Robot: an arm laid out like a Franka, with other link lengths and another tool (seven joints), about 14 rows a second.
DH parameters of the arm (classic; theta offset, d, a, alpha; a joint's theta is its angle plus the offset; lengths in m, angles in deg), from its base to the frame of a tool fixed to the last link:
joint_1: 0 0.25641 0 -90
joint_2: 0 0 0 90
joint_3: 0 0.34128 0.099 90
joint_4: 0 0 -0.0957 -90
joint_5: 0 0.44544 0 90
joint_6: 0 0 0.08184 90
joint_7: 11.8 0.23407 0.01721 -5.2
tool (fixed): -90 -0.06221 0 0
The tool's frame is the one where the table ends.
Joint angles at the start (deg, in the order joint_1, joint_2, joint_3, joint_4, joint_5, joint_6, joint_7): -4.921 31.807 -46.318 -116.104 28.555 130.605 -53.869
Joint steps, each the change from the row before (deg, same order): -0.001 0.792 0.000 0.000 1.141 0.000 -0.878; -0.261 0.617 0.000 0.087 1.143 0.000 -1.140; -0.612 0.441 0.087 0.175 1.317 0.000 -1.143; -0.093 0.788 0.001 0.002 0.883 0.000 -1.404
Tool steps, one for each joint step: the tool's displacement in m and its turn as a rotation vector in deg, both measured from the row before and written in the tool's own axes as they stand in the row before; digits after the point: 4 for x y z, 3 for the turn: 0.0008 -0.0008 0.0065 0.145 0.357 -0.113; -0.0019 -0.0009 0.0046 -0.113 0.404 -0.129; -0.0046 -0.0010 0.0031 -0.417 0.584 0.242; -0.0005 -0.0017 0.0066 0.191 0.209 -0.710
